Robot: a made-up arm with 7 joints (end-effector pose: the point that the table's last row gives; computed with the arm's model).
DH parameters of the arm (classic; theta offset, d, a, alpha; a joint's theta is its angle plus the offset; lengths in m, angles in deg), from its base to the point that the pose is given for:
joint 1: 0 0.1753 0 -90
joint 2: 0 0 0 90
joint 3: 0 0.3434 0.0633 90
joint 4: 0 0 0.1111 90
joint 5: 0 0.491 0 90
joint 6: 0 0 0.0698 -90
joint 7: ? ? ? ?
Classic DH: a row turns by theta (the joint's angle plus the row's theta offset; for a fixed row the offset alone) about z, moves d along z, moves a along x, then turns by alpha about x.
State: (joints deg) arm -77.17 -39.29 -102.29 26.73 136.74 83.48 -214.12
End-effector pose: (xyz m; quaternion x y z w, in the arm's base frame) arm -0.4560 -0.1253 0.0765 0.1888 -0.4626 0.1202 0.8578
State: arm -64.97 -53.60 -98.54 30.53 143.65 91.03 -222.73
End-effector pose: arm -0.4506 -0.2358 0.1308 0.0759 -0.4163 0.1673 0.8905
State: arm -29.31 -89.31 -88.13 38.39 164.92 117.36 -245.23
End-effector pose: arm -0.3372 -0.4429 0.2232 -0.2066 -0.5746 0.1854 0.7699
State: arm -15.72 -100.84 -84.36 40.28 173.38 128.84 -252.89
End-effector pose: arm -0.2684 -0.4920 0.2196 -0.2169 -0.7016 0.1362 0.6650
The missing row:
joint 7: 0 0.0891 0 0
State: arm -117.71 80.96 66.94 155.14 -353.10 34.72 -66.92
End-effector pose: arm -0.2670 -0.9241 0.2410 0.6304 -0.4446 0.5709 0.2811
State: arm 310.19 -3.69 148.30 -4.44 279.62 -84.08 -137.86
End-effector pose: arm -0.1123 0.1360 0.0678 0.6904 -0.3193 -0.5904 0.2698
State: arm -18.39 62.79 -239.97 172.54 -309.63 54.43 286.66
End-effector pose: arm 0.7912 -0.2293 0.6512 -0.1043 -0.0143 -0.7123 0.6940
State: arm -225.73 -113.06 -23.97 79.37 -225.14 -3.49 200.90
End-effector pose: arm 0.5639 -0.1364 0.5780 -0.1989 0.1229 -0.5015 0.8330
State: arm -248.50 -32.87 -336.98 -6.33 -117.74 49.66 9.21
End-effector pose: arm -0.1148 0.2163 0.0132 -0.3667 0.7143 0.4701 0.3664
